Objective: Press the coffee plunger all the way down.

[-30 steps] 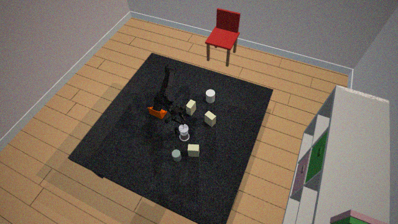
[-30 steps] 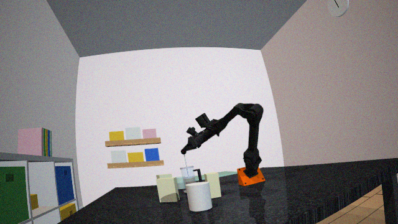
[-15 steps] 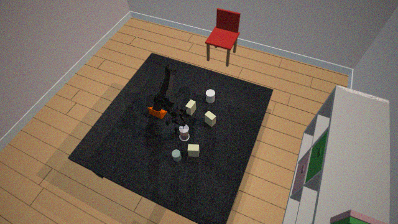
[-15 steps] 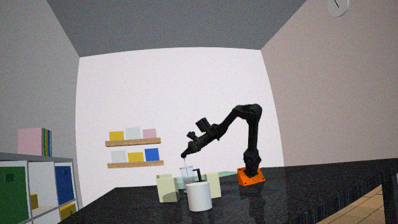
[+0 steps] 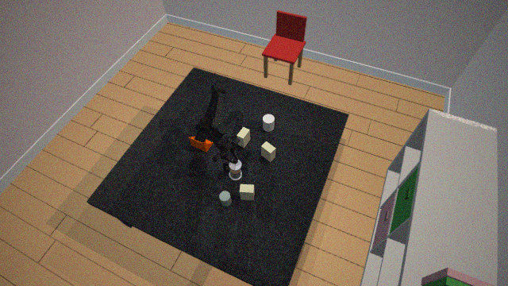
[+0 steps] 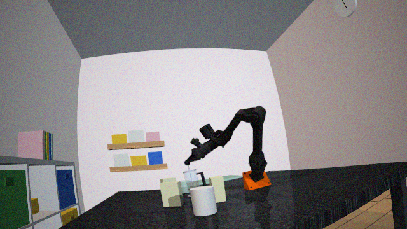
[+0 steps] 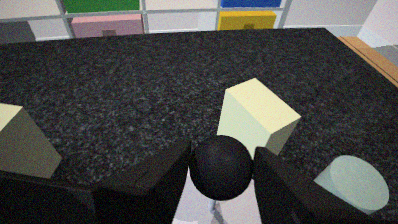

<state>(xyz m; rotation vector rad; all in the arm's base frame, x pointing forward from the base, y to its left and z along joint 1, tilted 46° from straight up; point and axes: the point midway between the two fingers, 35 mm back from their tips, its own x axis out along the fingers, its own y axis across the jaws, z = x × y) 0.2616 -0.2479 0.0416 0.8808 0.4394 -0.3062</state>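
The coffee press is 30 mm behind my gripper tip, 10 mm to the left of it and 100 mm below it. The rest, counted from my gripper tip: pale green cylinder 20 mm behind, 170 mm to the right, 160 mm below; then white cylinder 70 mm ahead, 430 mm to the left, 150 mm below.
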